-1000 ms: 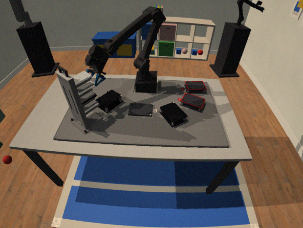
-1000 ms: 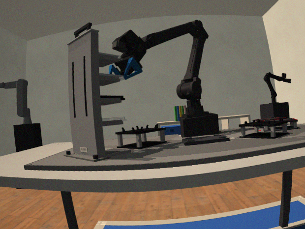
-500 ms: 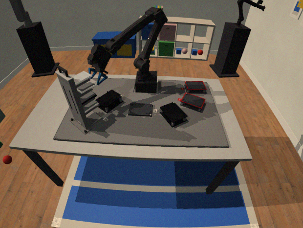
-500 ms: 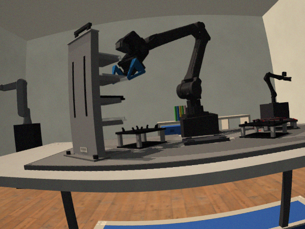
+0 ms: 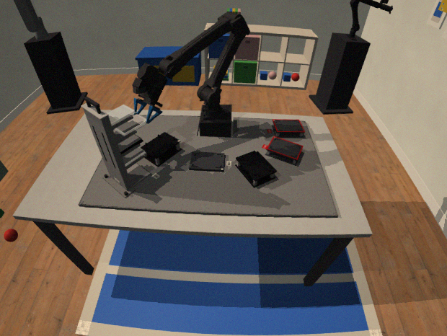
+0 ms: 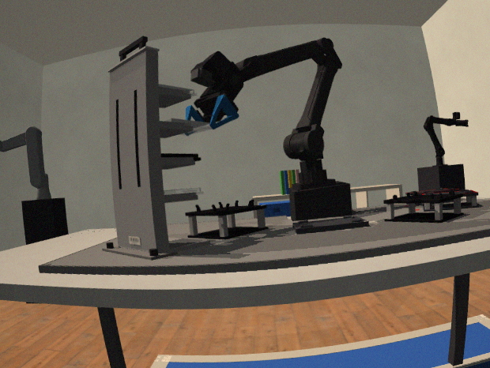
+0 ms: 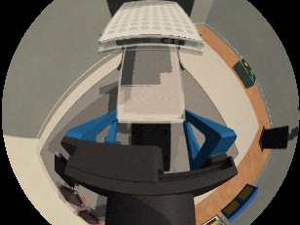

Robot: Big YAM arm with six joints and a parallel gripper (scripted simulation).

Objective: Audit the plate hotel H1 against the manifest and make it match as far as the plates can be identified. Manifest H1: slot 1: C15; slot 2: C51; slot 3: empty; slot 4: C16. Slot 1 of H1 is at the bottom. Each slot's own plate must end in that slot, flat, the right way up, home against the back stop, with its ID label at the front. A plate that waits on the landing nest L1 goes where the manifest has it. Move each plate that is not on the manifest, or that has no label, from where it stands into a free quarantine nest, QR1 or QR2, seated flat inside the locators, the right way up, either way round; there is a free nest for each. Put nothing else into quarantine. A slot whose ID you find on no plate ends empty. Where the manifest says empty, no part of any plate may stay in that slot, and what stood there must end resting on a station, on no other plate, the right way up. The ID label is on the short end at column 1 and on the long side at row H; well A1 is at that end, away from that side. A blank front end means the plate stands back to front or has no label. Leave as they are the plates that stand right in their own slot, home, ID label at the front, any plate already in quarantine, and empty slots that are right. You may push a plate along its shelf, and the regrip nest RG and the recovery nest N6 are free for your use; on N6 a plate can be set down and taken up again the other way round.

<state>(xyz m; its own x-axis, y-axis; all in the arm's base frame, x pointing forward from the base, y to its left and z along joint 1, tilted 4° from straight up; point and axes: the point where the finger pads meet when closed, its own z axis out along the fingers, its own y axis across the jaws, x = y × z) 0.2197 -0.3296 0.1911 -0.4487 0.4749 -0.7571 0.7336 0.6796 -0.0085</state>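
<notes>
My gripper is now 70 mm short of the dark plate, 80 mm to the left of it and 70 mm above it. From my hand the other things lie so: plate hotel H1: 130 mm ahead, 140 mm to the right, 60 mm below.
</notes>
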